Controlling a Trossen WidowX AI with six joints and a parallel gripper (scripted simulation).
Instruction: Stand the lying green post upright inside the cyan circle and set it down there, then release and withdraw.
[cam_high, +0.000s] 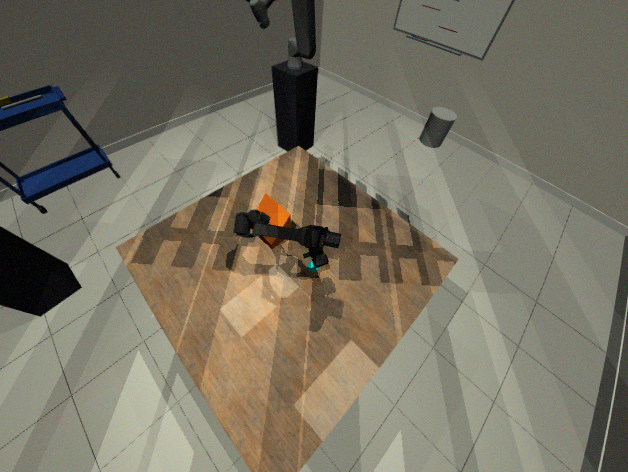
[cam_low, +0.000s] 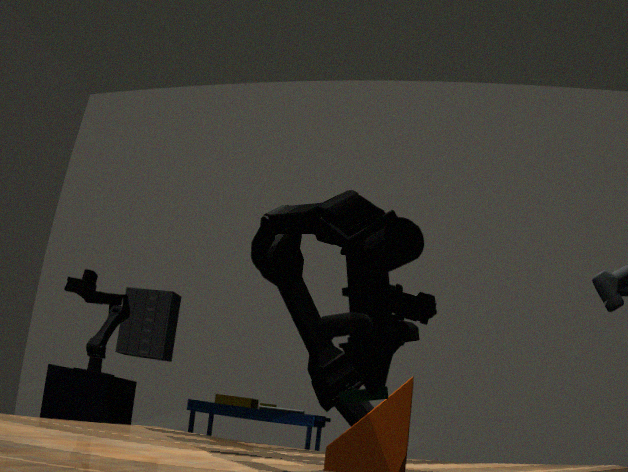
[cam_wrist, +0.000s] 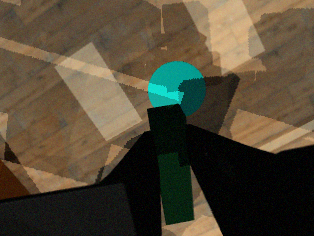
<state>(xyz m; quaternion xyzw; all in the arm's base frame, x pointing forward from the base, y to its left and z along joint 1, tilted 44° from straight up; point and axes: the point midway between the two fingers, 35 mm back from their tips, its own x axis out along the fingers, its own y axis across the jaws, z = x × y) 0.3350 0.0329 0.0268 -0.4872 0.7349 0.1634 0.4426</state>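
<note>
The cyan circle lies 1 cm ahead of my gripper tip, 1 cm to the right of it and 13 cm below it. The rest, counted from my gripper tip: green post 1 cm behind, 2 cm to the right.
</note>
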